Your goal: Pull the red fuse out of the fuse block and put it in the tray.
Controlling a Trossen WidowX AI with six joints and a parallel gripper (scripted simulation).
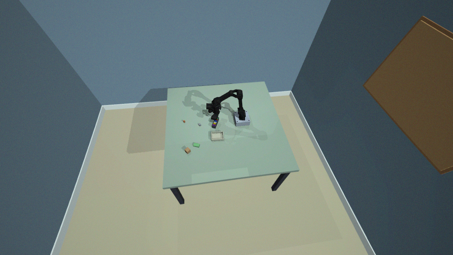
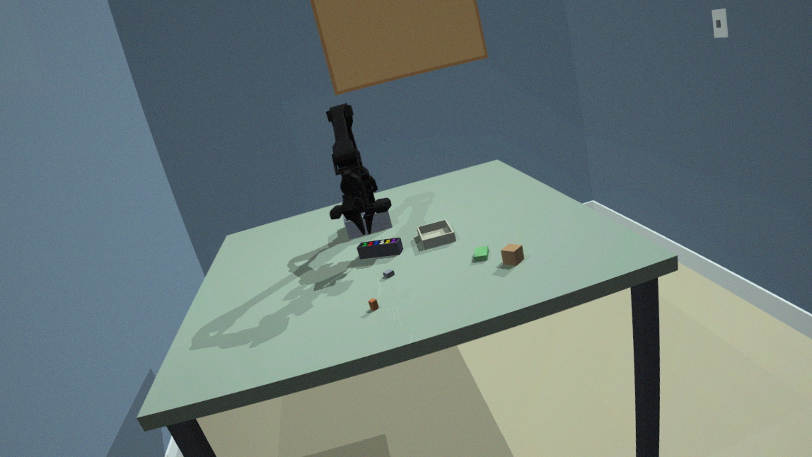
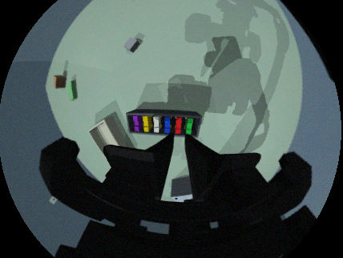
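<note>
My gripper tip is now 5 cm above the red fuse. The rest, counted from my gripper tip: orange block (36 cm ahead, 3 cm to the left, 6 cm below); grey block (18 cm ahead, 6 cm to the left, 6 cm below); beige tray (2 cm behind, 21 cm to the left, 7 cm below).
</note>
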